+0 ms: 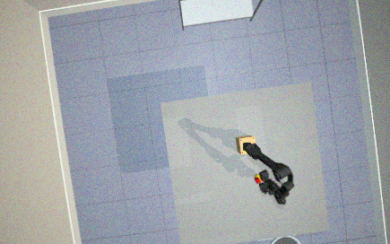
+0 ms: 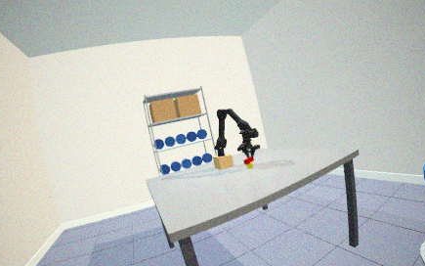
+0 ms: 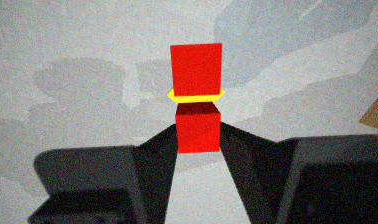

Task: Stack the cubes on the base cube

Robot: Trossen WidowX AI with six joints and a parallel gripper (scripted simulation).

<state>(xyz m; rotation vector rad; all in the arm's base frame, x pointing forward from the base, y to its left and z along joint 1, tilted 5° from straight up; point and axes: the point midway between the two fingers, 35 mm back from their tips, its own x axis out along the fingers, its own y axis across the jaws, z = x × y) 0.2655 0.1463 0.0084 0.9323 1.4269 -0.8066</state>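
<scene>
Right now my gripper tip is 4 cm to the left of the red cube, 2 cm short of it and 1 cm above it. From my gripper tip the other things lie so: yellow cube 4 cm below, 2 cm to the right, 1 cm ahead.
</scene>
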